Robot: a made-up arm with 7 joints.
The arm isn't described. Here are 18 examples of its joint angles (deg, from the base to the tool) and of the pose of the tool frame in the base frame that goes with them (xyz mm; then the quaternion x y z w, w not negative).
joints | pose
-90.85 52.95 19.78 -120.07 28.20 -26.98 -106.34 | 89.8 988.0 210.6 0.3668 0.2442 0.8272 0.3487
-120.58 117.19 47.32 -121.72 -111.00 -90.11 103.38 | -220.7 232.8 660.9 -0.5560 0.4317 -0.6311 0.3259
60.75 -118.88 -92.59 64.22 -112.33 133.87 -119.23 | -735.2 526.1 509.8 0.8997 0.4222 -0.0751 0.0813
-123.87 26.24 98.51 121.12 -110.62 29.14 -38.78 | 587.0 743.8 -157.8 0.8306 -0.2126 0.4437 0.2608
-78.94 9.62 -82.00 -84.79 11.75 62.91 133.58 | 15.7 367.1 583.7 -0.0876 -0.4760 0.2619 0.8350
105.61 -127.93 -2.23 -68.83 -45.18 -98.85 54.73 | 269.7 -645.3 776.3 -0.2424 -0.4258 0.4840 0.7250
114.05 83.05 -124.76 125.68 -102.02 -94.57 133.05 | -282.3 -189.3 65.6 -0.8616 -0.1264 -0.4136 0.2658
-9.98 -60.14 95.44 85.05 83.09 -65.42 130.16 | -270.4 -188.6 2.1 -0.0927 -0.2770 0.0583 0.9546
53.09 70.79 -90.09 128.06 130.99 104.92 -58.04 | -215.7 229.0 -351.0 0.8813 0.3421 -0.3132 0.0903
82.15 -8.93 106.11 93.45 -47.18 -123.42 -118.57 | -243.4 -279.5 668.4 -0.2718 0.3712 -0.3026 0.8347
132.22 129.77 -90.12 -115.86 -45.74 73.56 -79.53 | -82.6 -404.2 -488.0 0.7356 0.3688 0.2354 0.5172
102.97 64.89 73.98 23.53 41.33 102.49 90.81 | -392.5 356.4 93.3 0.6450 0.1368 -0.5203 0.5427
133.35 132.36 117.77 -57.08 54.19 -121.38 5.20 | -267.8 372.4 -105.9 0.1001 -0.2401 -0.8397 0.4767
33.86 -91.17 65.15 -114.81 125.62 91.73 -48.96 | -583.5 -727.5 381.3 0.1655 0.2378 -0.2093 0.9340
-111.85 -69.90 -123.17 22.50 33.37 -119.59 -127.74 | 259.5 788.6 -449.6 -0.1754 0.4221 0.8768 0.1493
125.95 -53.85 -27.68 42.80 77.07 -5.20 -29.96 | 8.4 -111.3 475.7 -0.1832 -0.9488 -0.1443 0.2129
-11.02 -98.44 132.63 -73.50 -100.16 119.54 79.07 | -85.6 -221.7 225.6 -0.0188 -0.3456 0.4423 0.8274
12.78 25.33 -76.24 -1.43 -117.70 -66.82 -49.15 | 62.3 547.5 -514.8 0.6340 0.5525 0.4635 0.2793
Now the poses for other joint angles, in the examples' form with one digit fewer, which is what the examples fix.
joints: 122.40 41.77 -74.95 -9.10 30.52 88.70 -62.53
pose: -361 887 -353 -0.348 -0.231 -0.909 0.018
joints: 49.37 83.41 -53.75 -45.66 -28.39 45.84 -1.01
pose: 104 414 88 -0.496 0.154 -0.700 0.491
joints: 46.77 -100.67 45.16 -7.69 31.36 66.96 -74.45
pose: 176 -349 118 -0.195 0.650 0.471 0.564
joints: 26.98 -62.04 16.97 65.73 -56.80 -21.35 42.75
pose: -478 23 -105 0.540 -0.059 0.438 0.716
